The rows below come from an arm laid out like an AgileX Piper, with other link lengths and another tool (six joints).
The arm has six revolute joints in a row. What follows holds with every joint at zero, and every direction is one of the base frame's. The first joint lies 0.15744 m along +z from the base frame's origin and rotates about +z. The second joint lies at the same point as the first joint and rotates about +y. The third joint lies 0.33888 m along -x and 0.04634 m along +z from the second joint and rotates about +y. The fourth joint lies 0.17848 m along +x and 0.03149 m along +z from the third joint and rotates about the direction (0.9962, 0, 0.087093). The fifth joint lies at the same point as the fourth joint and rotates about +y. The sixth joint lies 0.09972 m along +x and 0.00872 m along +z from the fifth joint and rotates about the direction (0.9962, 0, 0.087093). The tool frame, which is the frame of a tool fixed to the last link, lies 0.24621 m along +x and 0.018 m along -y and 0.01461 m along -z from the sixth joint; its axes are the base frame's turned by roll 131.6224, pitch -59.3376 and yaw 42.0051 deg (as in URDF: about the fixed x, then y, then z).
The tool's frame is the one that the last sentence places.
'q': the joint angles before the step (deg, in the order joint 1, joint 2, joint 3, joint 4, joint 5, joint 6). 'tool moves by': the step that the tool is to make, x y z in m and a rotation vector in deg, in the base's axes. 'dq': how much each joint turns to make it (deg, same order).
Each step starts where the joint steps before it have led.
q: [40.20 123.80 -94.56 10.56 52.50 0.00]
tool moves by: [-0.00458 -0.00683 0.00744 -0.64 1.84 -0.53]
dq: [-0.87 0.00 -2.73 0.30 4.58 0.34]
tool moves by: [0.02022 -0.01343 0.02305 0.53 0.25 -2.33]
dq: [-3.56 0.04 -7.42 0.14 7.37 0.06]
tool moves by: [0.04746 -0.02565 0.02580 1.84 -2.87 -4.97]
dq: [-6.12 -0.06 -7.24 -0.05 4.04 -0.40]
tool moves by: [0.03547 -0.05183 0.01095 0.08 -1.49 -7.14]
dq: [-7.30 -1.01 -0.92 -0.60 0.56 0.01]
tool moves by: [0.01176 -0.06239 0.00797 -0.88 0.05 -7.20]
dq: [-7.29 -2.59 2.87 -0.82 0.05 -0.01]
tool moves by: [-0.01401 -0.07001 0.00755 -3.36 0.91 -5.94]
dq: [-6.26 -4.47 6.06 -3.12 0.00 0.00]
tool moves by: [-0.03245 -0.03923 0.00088 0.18 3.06 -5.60]
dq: [-5.53 -3.90 6.86 0.50 0.06 0.01]
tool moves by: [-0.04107 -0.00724 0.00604 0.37 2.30 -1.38]
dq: [-1.30 -5.17 7.46 0.49 -0.01 -0.02]
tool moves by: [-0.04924 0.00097 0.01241 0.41 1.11 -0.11]
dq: [0.00 -7.56 8.65 0.46 0.00 0.01]
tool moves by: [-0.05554 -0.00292 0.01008 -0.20 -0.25 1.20]
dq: [0.00 -9.64 10.24 -0.01 -0.68 -1.31]
